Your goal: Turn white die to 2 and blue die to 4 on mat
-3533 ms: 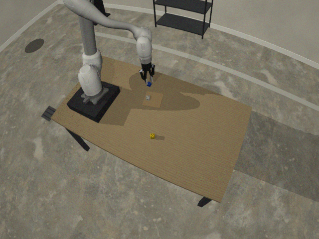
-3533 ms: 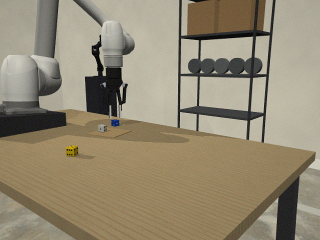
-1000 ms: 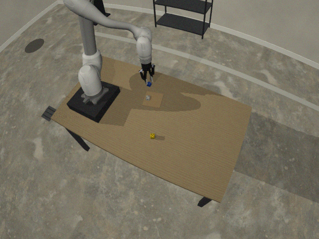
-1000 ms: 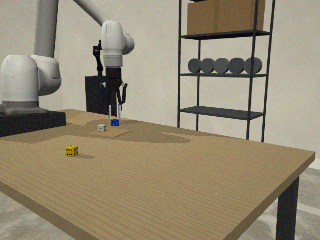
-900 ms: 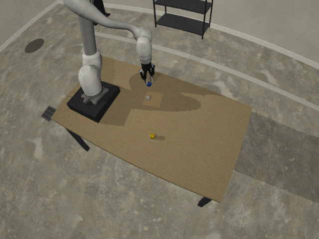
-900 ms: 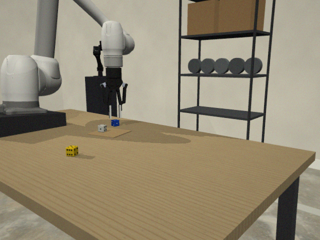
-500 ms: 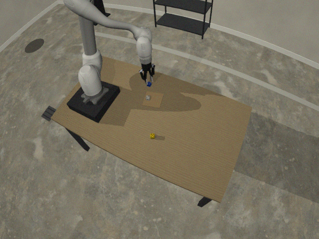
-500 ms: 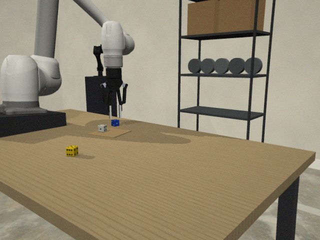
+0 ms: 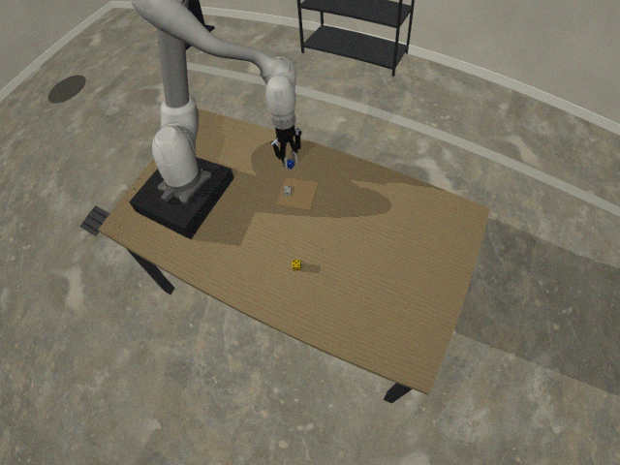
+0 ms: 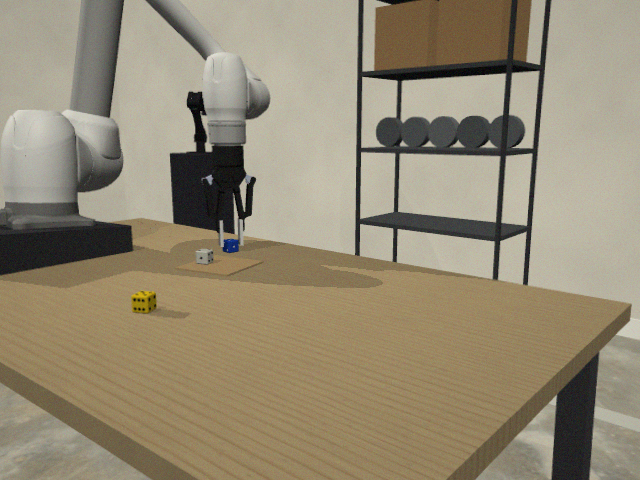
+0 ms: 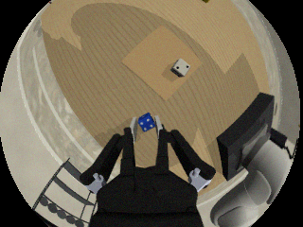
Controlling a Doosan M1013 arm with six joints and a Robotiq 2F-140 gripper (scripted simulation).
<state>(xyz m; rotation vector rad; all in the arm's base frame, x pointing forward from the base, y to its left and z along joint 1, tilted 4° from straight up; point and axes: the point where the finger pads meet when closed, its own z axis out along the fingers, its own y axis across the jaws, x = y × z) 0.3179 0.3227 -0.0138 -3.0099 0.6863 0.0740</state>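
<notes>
Now: the blue die 3 cm below my hand. Also, from my hand: white die (13 cm to the right, 7 cm ahead, 3 cm below); mat (11 cm to the right, 10 cm ahead, 5 cm below); yellow die (39 cm to the right, 28 cm ahead, 3 cm below).
</notes>
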